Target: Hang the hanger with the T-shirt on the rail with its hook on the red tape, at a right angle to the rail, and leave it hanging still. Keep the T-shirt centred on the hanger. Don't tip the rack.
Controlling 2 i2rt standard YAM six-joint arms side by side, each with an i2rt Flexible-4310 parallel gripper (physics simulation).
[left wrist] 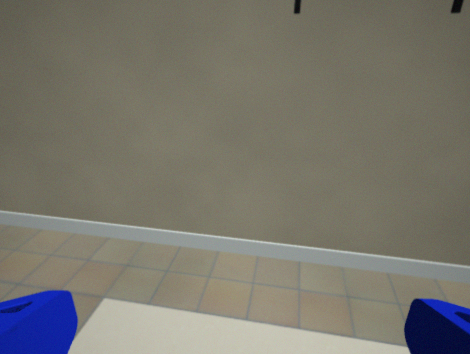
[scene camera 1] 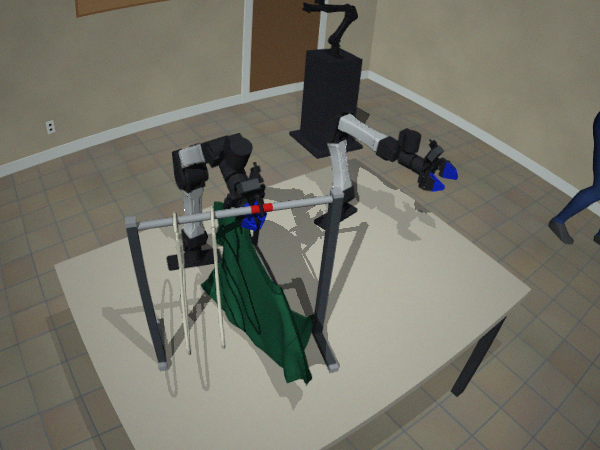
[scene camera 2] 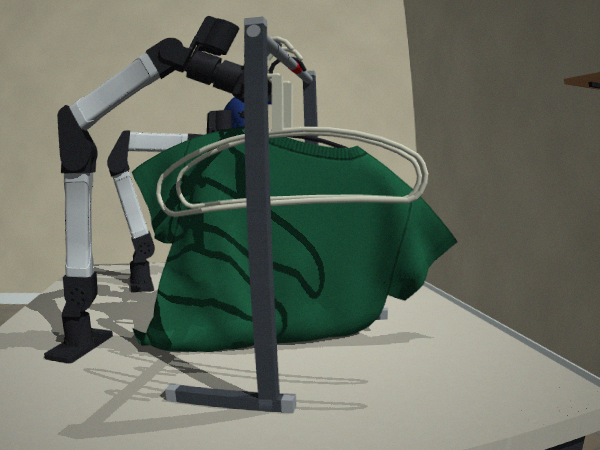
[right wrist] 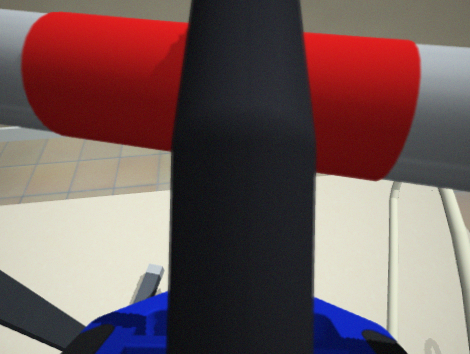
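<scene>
The green T-shirt point(scene camera 1: 255, 305) point(scene camera 2: 345, 225) hangs on the dark hanger point(scene camera 1: 256, 239) point(right wrist: 245, 200) below the rail. Its far sleeve sits lower than the arm-side shoulder in scene camera 2. The hanger's hook point(scene camera 1: 260, 209) passes over the red tape point(scene camera 1: 269, 207) point(scene camera 2: 298, 69) point(right wrist: 100, 75), crossing the rail roughly at a right angle; whether it bears on the rail is unclear. My right gripper point(scene camera 1: 254, 220) point(right wrist: 237, 290) is shut on the hanger's neck, just below the rail. My left gripper point(scene camera 1: 441, 177) point(left wrist: 239, 309) is open and empty, far right of the rack.
Two cream hangers point(scene camera 1: 218, 280) point(scene camera 1: 182, 280) hang on the rail point(scene camera 1: 300, 203) between the tape and one rack post point(scene camera 1: 145, 295) point(scene camera 2: 259, 225). In scene camera 2 they overlap the shirt. The other post point(scene camera 1: 327, 270) stands beyond the tape, its foot near the shirt's lower part.
</scene>
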